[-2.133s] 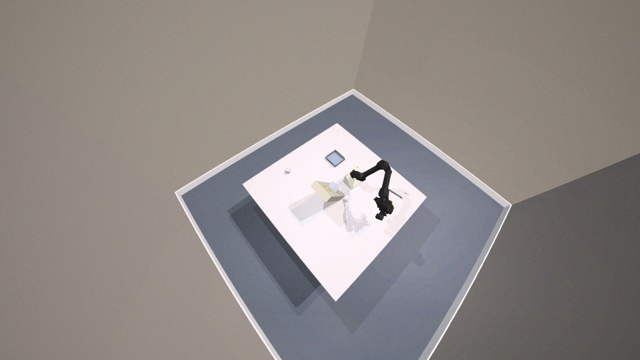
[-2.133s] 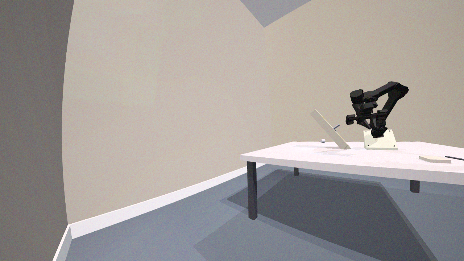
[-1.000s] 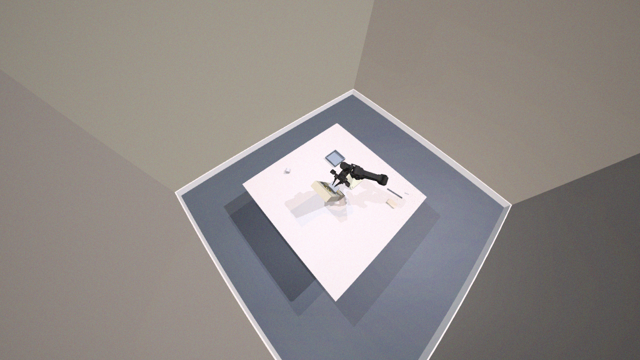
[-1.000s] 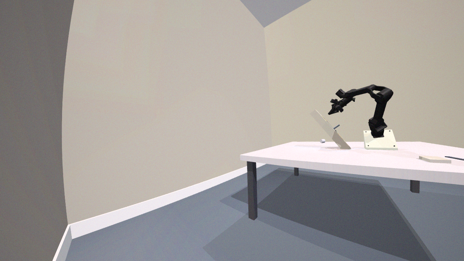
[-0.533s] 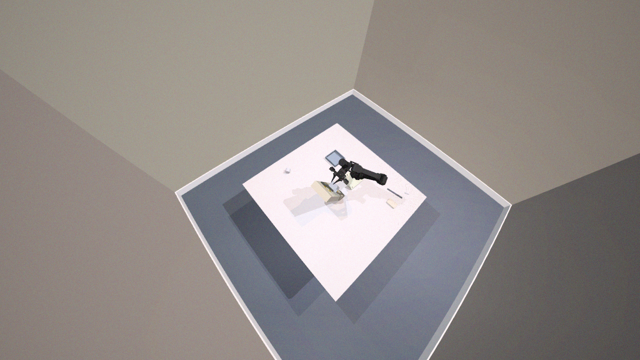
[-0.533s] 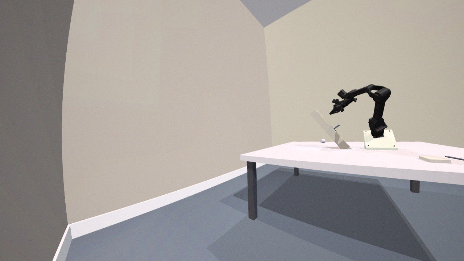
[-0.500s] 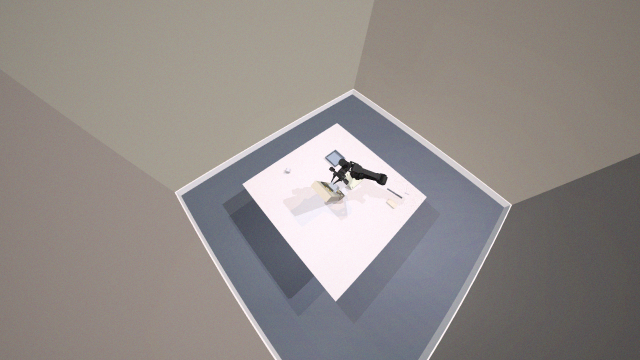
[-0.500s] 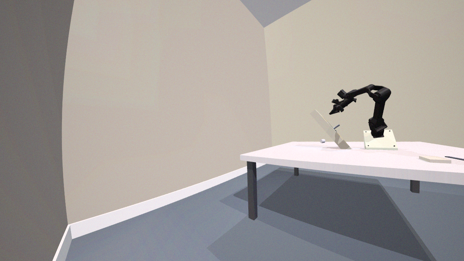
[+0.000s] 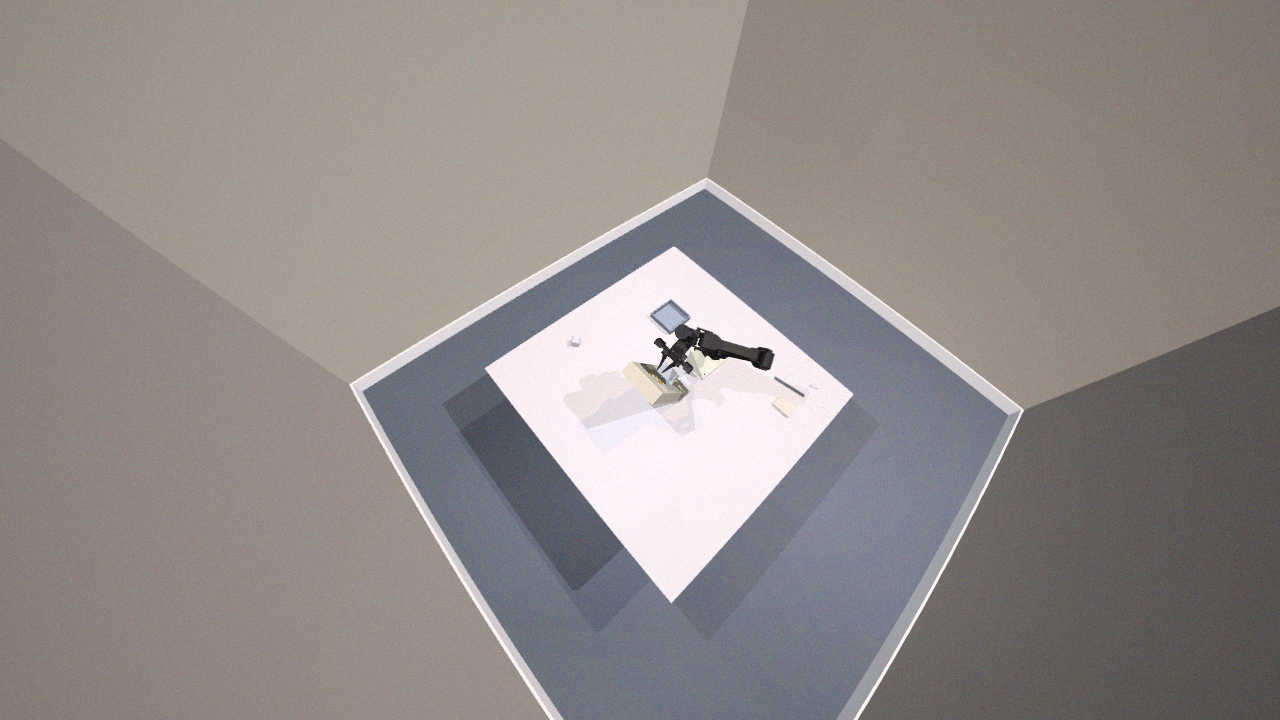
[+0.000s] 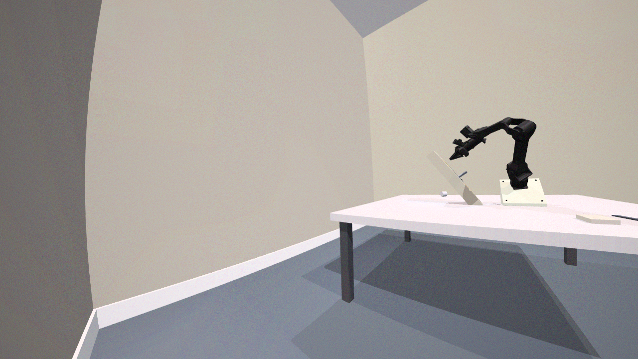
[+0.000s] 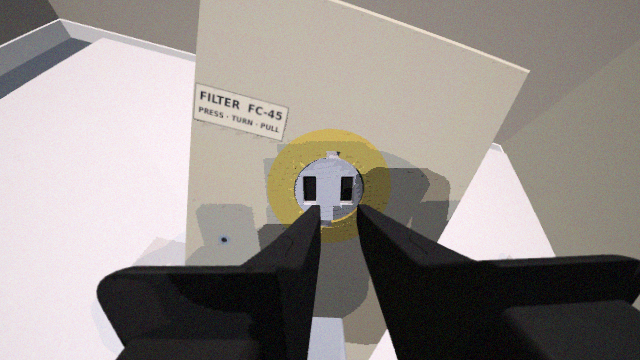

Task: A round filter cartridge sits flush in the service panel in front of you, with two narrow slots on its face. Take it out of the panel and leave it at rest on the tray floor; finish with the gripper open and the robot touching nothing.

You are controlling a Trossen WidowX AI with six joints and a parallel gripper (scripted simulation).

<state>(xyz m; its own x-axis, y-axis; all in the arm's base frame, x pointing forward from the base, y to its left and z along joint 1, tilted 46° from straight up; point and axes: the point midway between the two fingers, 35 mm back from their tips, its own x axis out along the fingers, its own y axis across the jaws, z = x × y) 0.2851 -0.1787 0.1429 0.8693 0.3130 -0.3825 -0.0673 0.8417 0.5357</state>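
My gripper tip is 4 cm short of the grey round filter cartridge and 3 cm above it. Round my gripper tip: beige service panel: 1 cm behind, 10 cm below; small white cylinder: 6 cm ahead, 48 cm to the right, 26 cm below; pale blue bracket: 6 cm behind, 1 cm to the left, 12 cm below.
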